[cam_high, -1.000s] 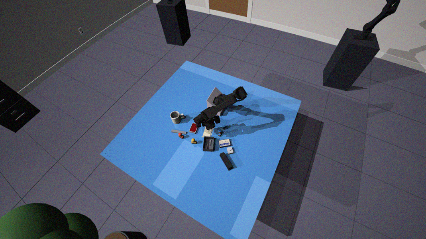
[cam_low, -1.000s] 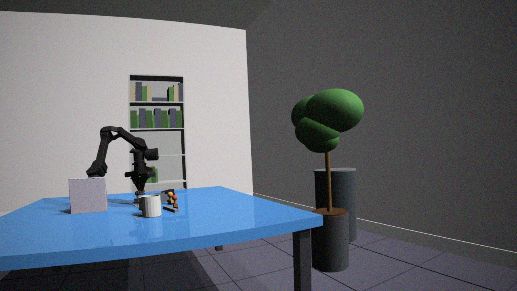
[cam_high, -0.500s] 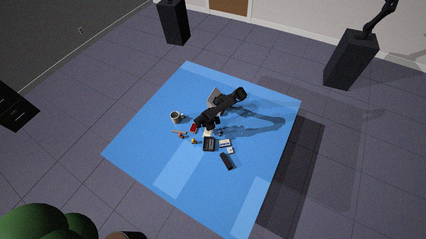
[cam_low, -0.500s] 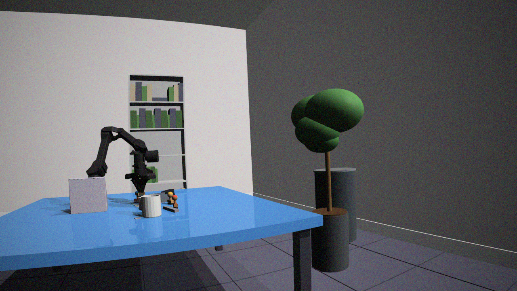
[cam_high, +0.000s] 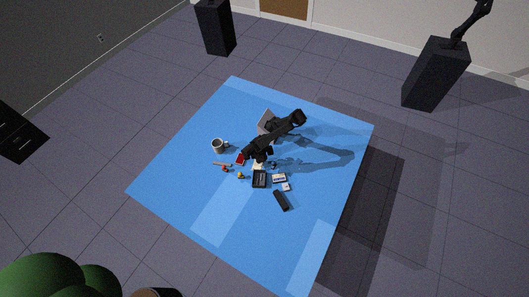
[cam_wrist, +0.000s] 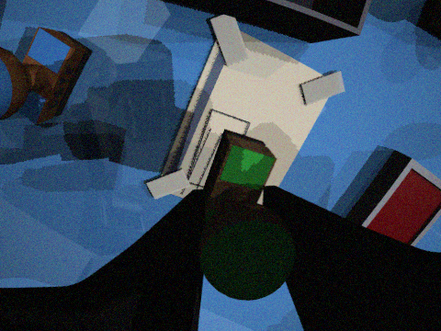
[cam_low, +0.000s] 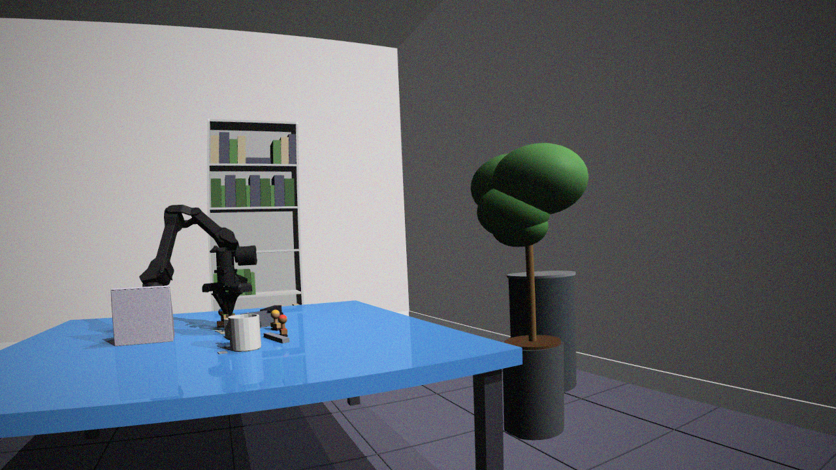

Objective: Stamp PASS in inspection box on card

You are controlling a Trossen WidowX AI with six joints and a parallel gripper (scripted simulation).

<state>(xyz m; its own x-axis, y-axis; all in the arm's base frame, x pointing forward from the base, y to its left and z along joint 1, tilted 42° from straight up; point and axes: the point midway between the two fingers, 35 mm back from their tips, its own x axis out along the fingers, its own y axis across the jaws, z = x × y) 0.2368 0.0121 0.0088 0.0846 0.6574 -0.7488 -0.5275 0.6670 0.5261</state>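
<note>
Now: the cream card 6 cm below my gripper tip, 1 cm to the right of it and 1 cm ahead of it. Also, from my gripper tip: dark tray: 12 cm ahead, 4 cm to the left, 4 cm below; then red ink pad: 13 cm to the right, 5 cm below, 2 cm ahead; then blue-knobbed stamp: 10 cm to the left, 4 cm below.
</note>
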